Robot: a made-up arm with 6 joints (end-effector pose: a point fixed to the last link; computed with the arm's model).
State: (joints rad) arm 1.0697 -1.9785 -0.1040 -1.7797 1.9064 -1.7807
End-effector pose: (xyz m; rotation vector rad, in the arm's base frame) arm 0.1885 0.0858 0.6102 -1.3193 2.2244 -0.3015
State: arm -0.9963 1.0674 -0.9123 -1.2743 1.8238 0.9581
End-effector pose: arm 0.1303 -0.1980 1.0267 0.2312 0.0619 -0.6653
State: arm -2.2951 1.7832 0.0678 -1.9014 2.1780 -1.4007
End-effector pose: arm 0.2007 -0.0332 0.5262 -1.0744 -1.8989 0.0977
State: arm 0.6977 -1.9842 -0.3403 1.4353 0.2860 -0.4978
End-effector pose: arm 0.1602 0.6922 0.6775 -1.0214 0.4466 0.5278
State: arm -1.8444 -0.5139 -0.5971 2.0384 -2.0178 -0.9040
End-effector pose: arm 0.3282 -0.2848 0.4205 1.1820 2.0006 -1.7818
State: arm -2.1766 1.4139 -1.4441 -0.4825 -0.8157 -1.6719
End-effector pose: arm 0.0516 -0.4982 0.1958 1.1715 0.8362 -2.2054
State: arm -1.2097 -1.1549 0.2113 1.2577 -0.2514 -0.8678
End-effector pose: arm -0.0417 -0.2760 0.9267 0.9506 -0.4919 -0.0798
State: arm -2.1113 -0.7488 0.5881 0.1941 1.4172 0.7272
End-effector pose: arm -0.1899 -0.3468 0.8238 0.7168 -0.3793 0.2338
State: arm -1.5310 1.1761 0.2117 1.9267 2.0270 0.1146
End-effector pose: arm 0.4953 -0.0773 0.1583 -0.2031 2.7957 0.2890
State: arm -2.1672 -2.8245 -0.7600 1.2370 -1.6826 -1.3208
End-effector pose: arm 0.3480 -0.3960 0.3039 1.9324 -0.1012 1.6430
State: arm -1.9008 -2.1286 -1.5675 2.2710 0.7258 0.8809
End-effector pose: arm 0.2900 0.1608 0.7654 -0.5683 1.2949 1.2222
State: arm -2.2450 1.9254 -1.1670 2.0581 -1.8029 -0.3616
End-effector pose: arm 0.1770 -0.2118 0.2819 1.2420 -0.6927 1.8373
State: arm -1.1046 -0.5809 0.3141 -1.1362 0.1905 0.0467
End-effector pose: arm -0.3158 -0.1625 0.7599 0.1536 -1.1759 1.5727
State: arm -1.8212 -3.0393 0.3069 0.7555 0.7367 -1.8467
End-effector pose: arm 0.1753 0.0510 -0.1513 -0.6560 2.0932 1.1698
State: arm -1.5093 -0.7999 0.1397 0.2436 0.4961 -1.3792
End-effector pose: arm -0.2979 -0.2767 0.7937 0.3295 -1.7426 -0.0919
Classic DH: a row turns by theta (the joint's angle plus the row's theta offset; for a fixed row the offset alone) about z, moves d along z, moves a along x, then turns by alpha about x. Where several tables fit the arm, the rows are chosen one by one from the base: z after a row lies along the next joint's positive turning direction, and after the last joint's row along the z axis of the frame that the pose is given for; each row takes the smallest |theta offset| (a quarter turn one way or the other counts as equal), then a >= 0, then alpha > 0; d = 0 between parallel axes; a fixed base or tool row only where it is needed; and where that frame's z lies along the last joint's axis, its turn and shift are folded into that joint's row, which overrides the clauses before.
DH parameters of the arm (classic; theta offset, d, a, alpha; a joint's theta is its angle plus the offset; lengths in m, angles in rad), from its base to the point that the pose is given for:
base (fixed): 1.5562 0.3895 0.0835 -1.8763
joint 1: 0 -0.1833 0.0032 -1.2653
joint 2: -0.0146 -0.0475 -0.0206 1.5708
joint 3: -0.1251 -0.0536 0.2272 -1.7908
joint 4: 0 -0.1957 0.2343 1.7908
joint 5: -1.3984 -0.0325 0.0457 -2.2843
joint 6: -1.5317 0.0268 -0.0386 -1.6286
tool (fixed): -2.4213 0.1897 0 0

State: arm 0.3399 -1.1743 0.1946 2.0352 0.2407 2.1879
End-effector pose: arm 0.1806 0.2312 0.5601 1.8535 0.8977 -0.9645
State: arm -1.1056 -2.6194 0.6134 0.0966 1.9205 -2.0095
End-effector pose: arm 0.1448 -0.0440 0.0771 0.6756 1.2619 1.4337
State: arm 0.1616 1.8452 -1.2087 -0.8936 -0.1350 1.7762
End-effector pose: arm 0.1362 0.1473 0.9408 1.3609 -0.3023 0.0922
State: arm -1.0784 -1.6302 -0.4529 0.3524 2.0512 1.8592
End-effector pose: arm 0.0342 -0.2886 0.9030 0.1277 0.3242 0.8255
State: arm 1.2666 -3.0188 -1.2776 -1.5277 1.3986 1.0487
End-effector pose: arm 0.6250 0.4778 0.6107 0.9296 1.4169 2.1037
